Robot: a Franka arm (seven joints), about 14 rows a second.
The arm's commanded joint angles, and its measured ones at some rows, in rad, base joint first. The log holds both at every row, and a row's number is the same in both.
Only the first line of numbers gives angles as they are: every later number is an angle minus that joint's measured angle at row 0.
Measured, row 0:
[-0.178 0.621 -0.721 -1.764 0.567 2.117 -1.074]
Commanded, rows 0 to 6:
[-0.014 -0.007 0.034 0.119 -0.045 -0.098 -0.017]
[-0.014 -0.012 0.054 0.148 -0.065 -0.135 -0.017]
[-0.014 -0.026 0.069 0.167 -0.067 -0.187 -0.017]
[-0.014 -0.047 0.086 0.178 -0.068 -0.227 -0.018]
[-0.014 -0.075 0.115 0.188 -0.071 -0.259 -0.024]
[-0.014 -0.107 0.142 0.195 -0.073 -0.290 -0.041]
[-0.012 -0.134 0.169 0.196 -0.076 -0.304 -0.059]
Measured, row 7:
[0.001 -0.057 0.117 0.199 -0.054 -0.256 -0.021]
